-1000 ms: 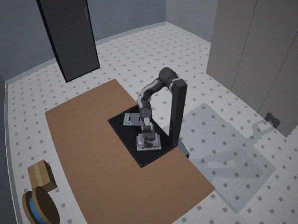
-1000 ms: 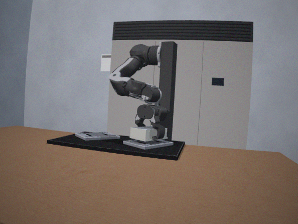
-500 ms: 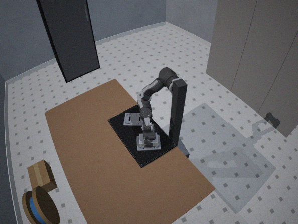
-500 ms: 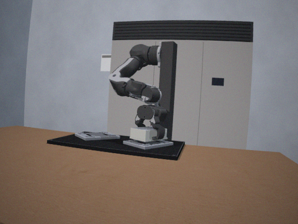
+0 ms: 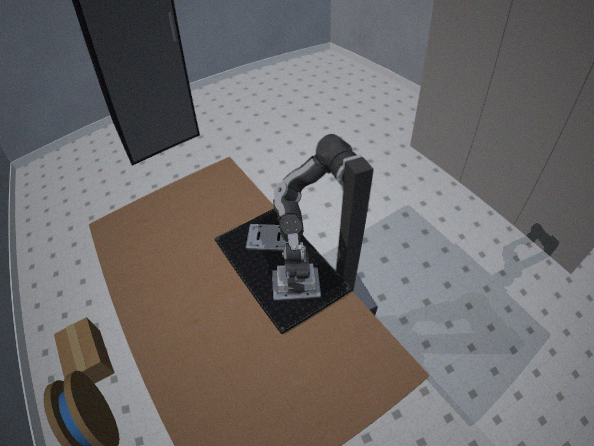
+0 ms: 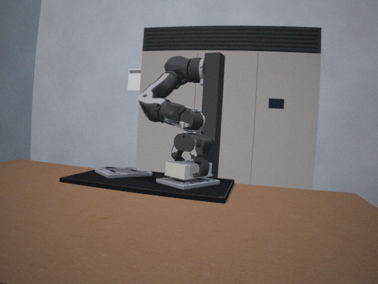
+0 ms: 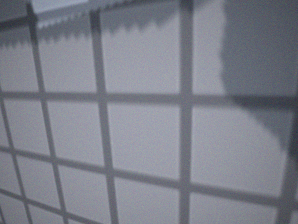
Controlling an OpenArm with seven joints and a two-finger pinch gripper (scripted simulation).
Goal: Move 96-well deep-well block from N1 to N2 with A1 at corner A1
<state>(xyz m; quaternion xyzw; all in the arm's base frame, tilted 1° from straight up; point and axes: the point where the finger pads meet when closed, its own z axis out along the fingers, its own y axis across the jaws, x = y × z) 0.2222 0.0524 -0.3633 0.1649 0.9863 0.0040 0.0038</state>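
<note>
Right now the white deep-well block is 1 cm above my hand. The rest, counted from my hand: nest (1 cm ahead, 24 cm to the right, 3 cm below).
</note>
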